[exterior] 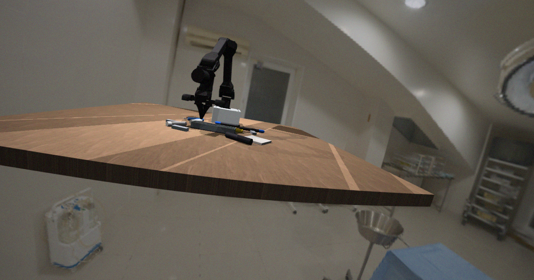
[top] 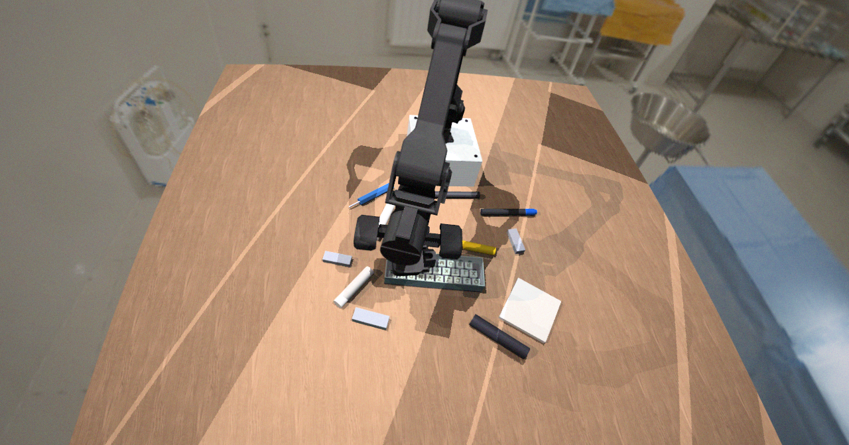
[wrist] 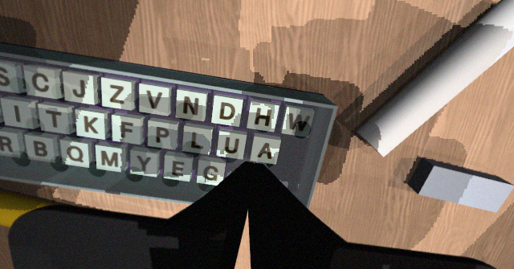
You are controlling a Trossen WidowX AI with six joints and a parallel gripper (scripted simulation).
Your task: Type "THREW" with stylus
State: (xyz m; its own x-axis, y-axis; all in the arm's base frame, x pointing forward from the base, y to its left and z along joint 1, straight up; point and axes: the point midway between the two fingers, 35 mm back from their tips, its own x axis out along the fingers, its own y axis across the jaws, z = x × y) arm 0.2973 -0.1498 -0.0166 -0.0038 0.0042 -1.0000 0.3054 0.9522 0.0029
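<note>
Now: the yellow pen 13 cm to the left of my gripper tip, 4 cm behind it and 3 cm below it. From my gripper tip the other things lie so: blue stylus (19 cm behind, 4 cm to the right, 3 cm below); then grey block (13 cm to the right, 5 cm behind, 4 cm below); then dark cylinder (18 cm ahead, 14 cm to the left, 3 cm below).
</note>
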